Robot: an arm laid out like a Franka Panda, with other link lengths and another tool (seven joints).
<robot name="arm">
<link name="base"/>
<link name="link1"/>
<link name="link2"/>
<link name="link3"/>
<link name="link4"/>
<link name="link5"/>
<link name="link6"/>
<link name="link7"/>
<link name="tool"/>
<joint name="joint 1" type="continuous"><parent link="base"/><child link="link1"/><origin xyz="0 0 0.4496" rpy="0 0 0"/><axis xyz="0 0 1"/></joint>
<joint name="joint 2" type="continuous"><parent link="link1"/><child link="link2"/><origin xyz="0 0 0" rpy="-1.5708 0 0"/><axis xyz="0 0 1"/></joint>
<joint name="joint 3" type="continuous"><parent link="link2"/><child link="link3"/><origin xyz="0 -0.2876 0" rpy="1.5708 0 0"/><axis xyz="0 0 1"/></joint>
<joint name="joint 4" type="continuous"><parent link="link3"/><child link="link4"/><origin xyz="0.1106 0 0" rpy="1.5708 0 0"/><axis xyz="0 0 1"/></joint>
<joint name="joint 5" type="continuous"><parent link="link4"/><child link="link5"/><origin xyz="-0.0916 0.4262 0" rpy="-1.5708 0 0"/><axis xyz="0 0 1"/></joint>
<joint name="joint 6" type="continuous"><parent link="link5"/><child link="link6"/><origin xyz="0 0 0" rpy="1.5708 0 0"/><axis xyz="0 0 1"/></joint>
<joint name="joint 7" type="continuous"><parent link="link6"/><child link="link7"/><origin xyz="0.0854 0 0" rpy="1.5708 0 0"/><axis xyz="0 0 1"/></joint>
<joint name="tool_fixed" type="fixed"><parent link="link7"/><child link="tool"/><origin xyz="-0.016 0.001 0.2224" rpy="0 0.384 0.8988"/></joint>
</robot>
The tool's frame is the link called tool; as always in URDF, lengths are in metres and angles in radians. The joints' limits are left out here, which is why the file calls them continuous.
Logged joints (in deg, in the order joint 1, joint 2, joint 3, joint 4, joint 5, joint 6, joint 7), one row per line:
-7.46, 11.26, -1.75, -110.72, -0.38, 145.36, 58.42
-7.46, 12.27, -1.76, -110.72, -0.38, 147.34, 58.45
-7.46, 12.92, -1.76, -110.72, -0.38, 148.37, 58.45
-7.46, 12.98, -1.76, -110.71, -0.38, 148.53, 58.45
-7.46, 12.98, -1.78, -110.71, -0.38, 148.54, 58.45
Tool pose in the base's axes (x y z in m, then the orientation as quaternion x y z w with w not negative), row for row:
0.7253, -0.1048, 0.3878, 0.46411, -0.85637, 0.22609, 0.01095
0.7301, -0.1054, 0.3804, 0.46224, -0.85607, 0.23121, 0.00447
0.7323, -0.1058, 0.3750, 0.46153, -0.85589, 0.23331, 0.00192
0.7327, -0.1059, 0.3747, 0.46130, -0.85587, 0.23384, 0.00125
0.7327, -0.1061, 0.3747, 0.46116, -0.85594, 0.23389, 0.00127
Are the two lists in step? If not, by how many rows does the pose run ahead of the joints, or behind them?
They are in step.
